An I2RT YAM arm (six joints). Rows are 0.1 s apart.
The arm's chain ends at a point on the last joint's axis. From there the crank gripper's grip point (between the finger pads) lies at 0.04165 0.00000 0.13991 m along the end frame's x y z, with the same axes.
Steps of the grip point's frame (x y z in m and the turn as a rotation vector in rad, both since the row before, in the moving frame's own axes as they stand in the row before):
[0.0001, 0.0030, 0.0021, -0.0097, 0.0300, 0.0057]
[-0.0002, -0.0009, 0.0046, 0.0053, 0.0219, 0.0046]
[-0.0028, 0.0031, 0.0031, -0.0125, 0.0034, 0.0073]
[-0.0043, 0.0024, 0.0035, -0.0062, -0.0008, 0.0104]
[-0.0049, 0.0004, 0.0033, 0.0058, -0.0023, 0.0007]
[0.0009, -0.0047, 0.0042, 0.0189, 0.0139, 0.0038]
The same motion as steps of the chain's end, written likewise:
[-0.0041, 0.0014, 0.0034, -0.0097, 0.0300, 0.0057]
[-0.0033, -0.0004, 0.0055, 0.0053, 0.0219, 0.0046]
[-0.0033, 0.0010, 0.0033, -0.0125, 0.0034, 0.0073]
[-0.0042, 0.0011, 0.0035, -0.0062, -0.0008, 0.0104]
[-0.0046, 0.0012, 0.0032, 0.0058, -0.0023, 0.0007]
[-0.0010, -0.0022, 0.0048, 0.0189, 0.0139, 0.0038]

